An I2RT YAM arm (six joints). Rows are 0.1 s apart.
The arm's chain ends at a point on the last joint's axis. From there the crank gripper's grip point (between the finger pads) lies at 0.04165 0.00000 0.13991 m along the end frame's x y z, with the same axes.
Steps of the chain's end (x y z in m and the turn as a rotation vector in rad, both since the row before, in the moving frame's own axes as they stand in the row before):
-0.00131 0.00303 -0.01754 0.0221 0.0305 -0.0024
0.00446 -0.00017 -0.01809 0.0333 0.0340 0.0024
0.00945 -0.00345 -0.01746 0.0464 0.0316 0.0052
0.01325 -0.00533 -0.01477 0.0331 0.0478 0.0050
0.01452 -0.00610 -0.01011 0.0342 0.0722 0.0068
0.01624 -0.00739 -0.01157 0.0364 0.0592 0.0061
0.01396 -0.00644 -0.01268 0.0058 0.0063 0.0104
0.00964 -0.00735 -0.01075 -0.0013 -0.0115 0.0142
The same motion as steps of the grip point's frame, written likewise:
0.00293 -0.00015 -0.01891 0.0221 0.0305 -0.0024
0.00920 -0.00470 -0.01966 0.0333 0.0340 0.0024
0.01386 -0.00968 -0.01899 0.0464 0.0316 0.0052
0.01990 -0.00970 -0.01699 0.0331 0.0478 0.0050
0.02452 -0.01051 -0.01356 0.0342 0.0722 0.0068
0.02446 -0.01215 -0.01437 0.0364 0.0592 0.0061
0.01484 -0.00681 -0.01295 0.0058 0.0063 0.0104
0.00802 -0.00659 -0.01028 -0.0013 -0.0115 0.0142

